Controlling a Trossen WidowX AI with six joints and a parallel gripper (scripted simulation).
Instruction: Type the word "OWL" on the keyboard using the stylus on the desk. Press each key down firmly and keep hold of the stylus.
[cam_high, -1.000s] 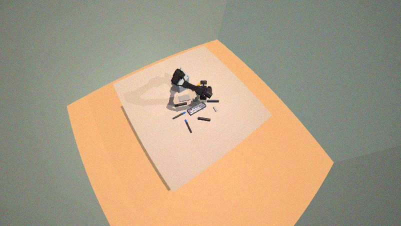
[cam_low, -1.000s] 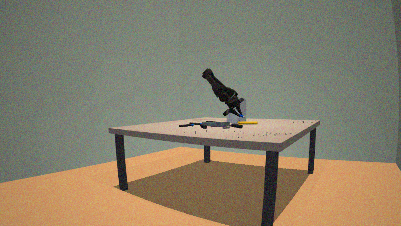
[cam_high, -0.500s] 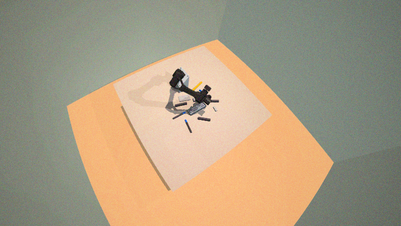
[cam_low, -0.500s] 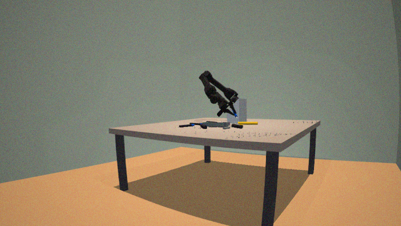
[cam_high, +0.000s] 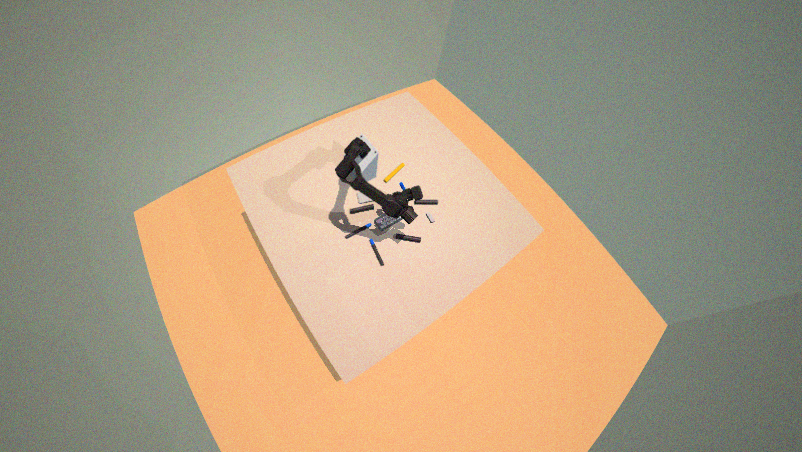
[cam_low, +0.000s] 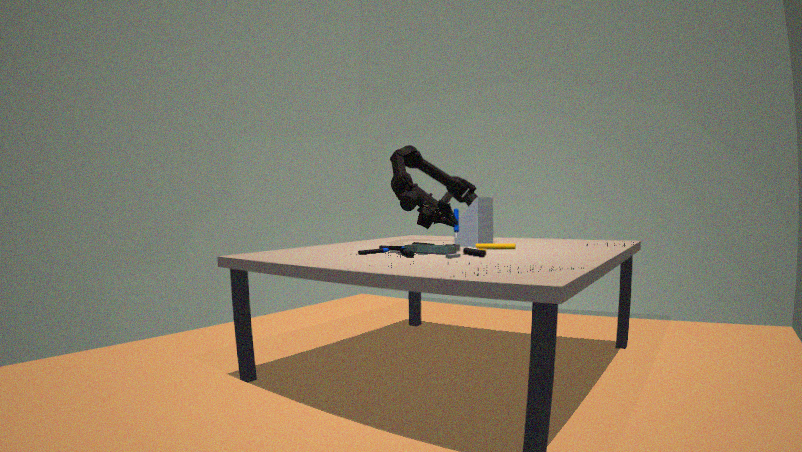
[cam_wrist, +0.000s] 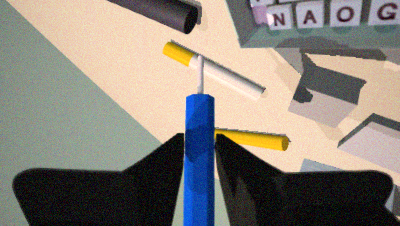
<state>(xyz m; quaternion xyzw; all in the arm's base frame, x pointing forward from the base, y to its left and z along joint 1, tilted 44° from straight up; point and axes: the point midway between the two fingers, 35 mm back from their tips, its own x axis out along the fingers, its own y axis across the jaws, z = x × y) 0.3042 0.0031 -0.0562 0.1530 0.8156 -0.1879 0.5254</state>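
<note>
Right now the grey block is 9 cm below my gripper tip, 5 cm to the right of it and 5 cm behind it. Round my gripper tip: yellow-tipped marker 9 cm below, 7 cm to the left, 3 cm behind; yellow cylinder 18 cm behind, 9 cm below, 7 cm to the left; blue stylus 1 cm below, 1 cm ahead.
</note>
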